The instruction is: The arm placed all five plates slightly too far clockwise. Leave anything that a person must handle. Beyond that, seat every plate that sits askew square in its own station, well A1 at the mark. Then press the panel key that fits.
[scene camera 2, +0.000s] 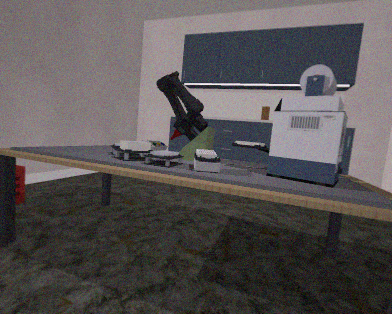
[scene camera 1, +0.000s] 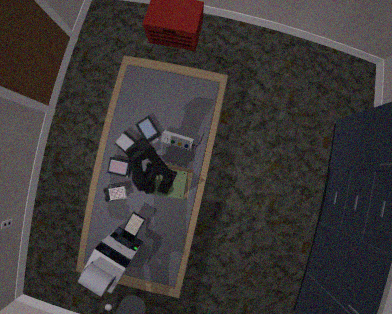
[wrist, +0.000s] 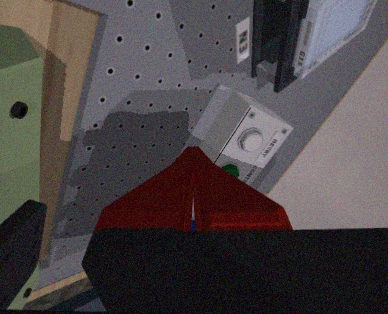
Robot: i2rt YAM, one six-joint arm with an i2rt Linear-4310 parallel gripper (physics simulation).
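My gripper [scene camera 2: 175,134] [wrist: 192,156] is shut, its red fingertips together above the key panel [scene camera 1: 178,140] [wrist: 220,122]. The white RETRY key [wrist: 250,140] shows beyond the tips; the green CONTINUE key [wrist: 231,171] is partly behind the right finger. The fingers hide most of the other keys. A blue plate [scene camera 1: 147,128] [wrist: 337,27], a pale plate [scene camera 1: 125,142], a pink plate [scene camera 1: 118,166] and a red-dotted plate [scene camera 1: 117,193] stand in an arc. The red-dotted plate leaves dark station showing at its left. A cream plate [scene camera 1: 134,224] [scene camera 2: 250,144] sits at the instrument. A1 marks are too small to read.
The arm [scene camera 1: 150,167] [scene camera 2: 182,100] rises from a green base plate [scene camera 1: 181,184] [wrist: 22,150] beside the pale plate and panel. A white and blue instrument [scene camera 1: 112,255] [scene camera 2: 307,140] stands at one table end. A label reading N3 [wrist: 242,40] lies beside the blue plate's dark station.
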